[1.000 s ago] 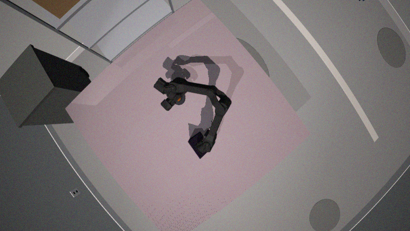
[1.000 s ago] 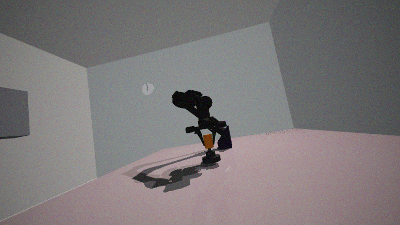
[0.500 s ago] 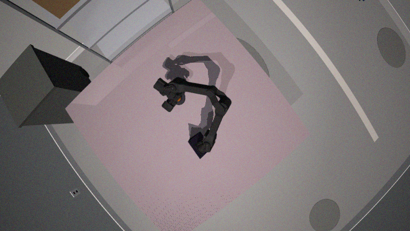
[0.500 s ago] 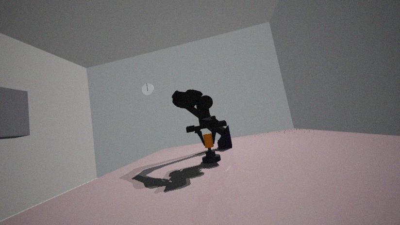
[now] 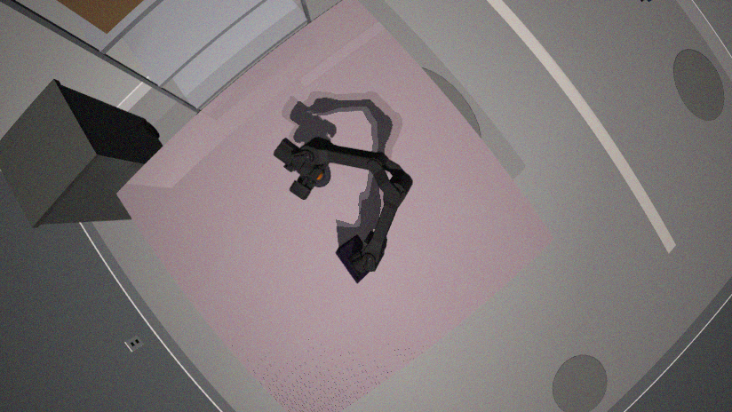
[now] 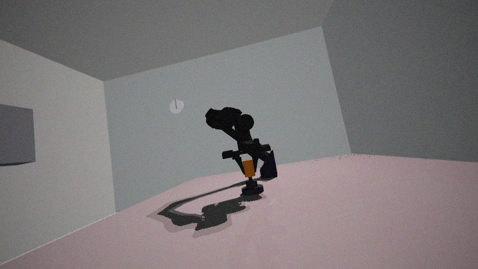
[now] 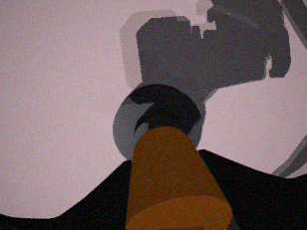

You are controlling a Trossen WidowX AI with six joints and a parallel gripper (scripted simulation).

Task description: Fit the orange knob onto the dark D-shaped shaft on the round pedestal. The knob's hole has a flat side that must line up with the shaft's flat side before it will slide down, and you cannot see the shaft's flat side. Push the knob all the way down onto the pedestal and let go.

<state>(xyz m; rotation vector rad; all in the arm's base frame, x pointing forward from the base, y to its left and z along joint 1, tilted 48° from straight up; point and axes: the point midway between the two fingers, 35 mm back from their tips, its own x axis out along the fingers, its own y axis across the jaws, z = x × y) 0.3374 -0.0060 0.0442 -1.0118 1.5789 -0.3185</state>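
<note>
Right now my gripper tip is 2 cm below the orange knob. Also, from my gripper tip: round pedestal (4 cm below).
</note>
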